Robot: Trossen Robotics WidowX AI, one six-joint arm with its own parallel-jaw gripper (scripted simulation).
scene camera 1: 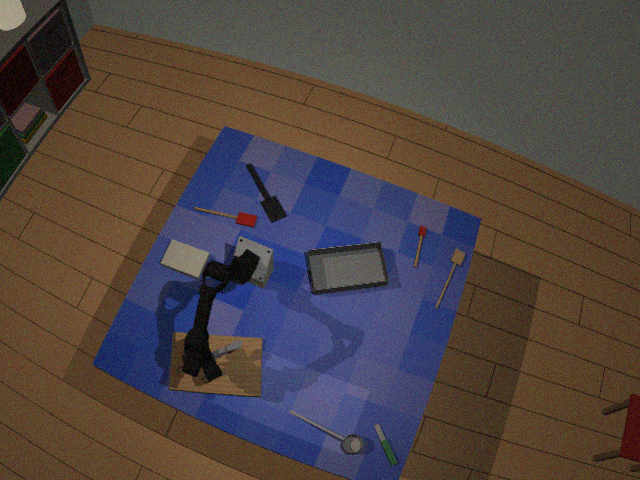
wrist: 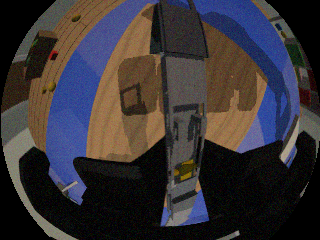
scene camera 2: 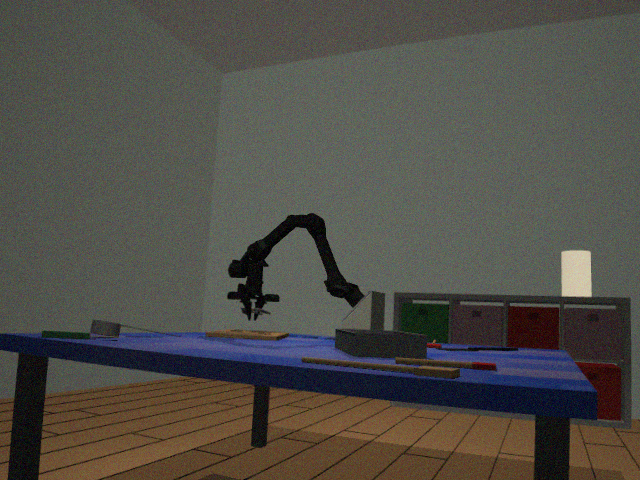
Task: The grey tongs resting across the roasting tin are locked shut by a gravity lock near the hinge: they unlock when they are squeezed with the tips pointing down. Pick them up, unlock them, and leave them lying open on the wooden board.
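Note:
The wrist view has the gripper in it. You'd find the gripper in the pictures together with a white block, a wooden board and a grey roasting tin.

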